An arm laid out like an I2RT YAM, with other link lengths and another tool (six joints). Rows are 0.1 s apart.
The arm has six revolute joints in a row. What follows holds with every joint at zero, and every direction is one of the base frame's. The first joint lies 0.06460 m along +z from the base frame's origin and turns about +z. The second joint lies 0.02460 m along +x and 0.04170 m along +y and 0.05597 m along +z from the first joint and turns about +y. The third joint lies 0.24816 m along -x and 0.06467 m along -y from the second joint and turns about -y. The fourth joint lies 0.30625 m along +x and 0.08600 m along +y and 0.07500 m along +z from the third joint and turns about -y. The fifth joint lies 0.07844 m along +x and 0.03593 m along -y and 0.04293 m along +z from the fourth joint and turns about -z. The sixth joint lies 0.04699 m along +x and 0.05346 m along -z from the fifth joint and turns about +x. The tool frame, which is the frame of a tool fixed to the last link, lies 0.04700 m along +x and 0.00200 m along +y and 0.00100 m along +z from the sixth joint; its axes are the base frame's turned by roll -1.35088, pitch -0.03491 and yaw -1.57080 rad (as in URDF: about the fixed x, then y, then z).
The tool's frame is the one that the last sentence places.
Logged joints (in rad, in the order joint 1, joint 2, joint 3, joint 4, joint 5, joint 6), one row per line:
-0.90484 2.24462 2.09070 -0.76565 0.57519 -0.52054
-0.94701 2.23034 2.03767 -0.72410 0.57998 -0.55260
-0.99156 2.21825 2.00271 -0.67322 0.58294 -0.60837
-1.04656 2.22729 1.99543 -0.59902 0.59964 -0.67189
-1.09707 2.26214 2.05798 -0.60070 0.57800 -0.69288
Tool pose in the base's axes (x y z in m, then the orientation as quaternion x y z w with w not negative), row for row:
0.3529 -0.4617 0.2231 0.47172 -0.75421 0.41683 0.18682
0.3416 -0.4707 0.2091 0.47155 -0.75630 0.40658 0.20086
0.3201 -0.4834 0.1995 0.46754 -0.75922 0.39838 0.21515
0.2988 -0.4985 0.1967 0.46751 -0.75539 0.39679 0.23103
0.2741 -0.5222 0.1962 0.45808 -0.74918 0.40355 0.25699
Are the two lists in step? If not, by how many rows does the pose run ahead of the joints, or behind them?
The pose runs 1 row behind the joints: the pose in row i belongs to the joints in row i - 1.
